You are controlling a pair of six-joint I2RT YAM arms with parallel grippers.
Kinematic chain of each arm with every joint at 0, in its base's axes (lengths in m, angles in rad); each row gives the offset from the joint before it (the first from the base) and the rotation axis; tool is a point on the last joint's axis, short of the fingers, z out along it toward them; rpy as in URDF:
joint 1: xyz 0 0 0.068 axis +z
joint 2: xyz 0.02 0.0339 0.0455 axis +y
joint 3: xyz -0.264 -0.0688 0 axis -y
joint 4: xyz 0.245 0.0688 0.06 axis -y
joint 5: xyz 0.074 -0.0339 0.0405 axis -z
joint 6: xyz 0.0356 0 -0.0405 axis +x
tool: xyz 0 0 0 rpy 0 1.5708 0
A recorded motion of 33 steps. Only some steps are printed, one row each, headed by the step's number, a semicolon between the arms.
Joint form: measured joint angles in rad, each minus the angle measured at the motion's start. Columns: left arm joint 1, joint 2, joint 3, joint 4, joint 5, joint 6; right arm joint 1, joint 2, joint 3, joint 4, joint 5, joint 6.
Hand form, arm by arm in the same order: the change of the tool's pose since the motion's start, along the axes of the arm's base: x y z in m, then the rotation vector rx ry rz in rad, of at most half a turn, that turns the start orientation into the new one. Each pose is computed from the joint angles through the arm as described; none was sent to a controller.
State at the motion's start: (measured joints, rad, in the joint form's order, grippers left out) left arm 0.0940 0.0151 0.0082 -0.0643 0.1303 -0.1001; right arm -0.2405 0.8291 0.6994 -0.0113 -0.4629 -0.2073
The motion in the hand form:
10: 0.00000 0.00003 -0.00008 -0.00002 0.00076 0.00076; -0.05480 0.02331 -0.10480 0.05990 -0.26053 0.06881
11: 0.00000 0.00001 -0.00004 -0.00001 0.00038 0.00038; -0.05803 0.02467 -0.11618 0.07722 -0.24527 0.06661
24: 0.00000 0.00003 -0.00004 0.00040 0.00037 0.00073; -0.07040 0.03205 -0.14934 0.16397 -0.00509 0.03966
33: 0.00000 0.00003 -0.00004 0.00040 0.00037 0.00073; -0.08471 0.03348 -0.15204 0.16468 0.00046 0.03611
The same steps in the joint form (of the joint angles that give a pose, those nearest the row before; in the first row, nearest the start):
10: 0.0000 0.0001 0.0000 -0.0007 -0.0007 0.0000; 0.0691 -0.3521 -0.6020 0.5486 0.0008 0.1247
11: 0.0000 0.0000 0.0000 -0.0003 -0.0004 0.0000; 0.0771 -0.3776 -0.6439 0.5528 0.0103 0.1389
24: 0.0000 0.0000 0.0000 -0.0003 -0.0007 0.0004; 0.1377 -0.5626 -0.6813 0.1736 0.0790 0.1892
33: 0.0000 0.0000 0.0000 -0.0003 -0.0007 0.0004; 0.1385 -0.7782 -0.6813 -0.0476 0.0828 0.1896

